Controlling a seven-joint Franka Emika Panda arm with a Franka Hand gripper.
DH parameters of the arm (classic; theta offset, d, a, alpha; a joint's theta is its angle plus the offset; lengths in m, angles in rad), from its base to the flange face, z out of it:
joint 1: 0 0.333 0 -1.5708
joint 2: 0 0 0 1.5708
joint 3: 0 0.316 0.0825 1.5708
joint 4: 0 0 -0.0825 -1.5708
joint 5: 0 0.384 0 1.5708
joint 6: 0 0 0.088 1.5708
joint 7: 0 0.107 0 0
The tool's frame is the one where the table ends.
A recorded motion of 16 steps. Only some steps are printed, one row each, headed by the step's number.
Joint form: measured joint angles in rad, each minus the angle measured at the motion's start. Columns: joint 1, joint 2, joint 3, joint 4, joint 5, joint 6, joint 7.
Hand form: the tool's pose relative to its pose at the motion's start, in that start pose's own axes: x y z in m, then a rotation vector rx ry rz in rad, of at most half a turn. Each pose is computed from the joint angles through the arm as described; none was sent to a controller.
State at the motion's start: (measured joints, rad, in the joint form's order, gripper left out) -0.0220 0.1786 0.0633 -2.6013 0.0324 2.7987 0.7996
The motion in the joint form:
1: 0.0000 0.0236 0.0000 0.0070 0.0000 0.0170 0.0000
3: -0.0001 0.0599 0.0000 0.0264 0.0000 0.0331 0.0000
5: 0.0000 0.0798 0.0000 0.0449 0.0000 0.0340 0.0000
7: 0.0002 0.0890 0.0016 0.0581 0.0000 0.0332 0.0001
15: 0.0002 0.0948 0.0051 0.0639 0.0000 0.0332 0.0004
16: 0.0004 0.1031 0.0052 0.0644 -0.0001 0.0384 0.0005
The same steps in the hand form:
1: 0.0010 -0.0010 0.0068 0.0010 -0.0004 0.0005
3: 0.0041 -0.0043 0.0158 0.0016 -0.0022 0.0013
5: 0.0075 -0.0081 0.0194 0.0021 -0.0034 0.0015
7: 0.0098 -0.0119 0.0198 0.0051 -0.0020 0.0000
15: 0.0096 -0.0143 0.0208 0.0060 -0.0030 -0.0029
16: 0.0091 -0.0139 0.0240 0.0044 -0.0050 -0.0030

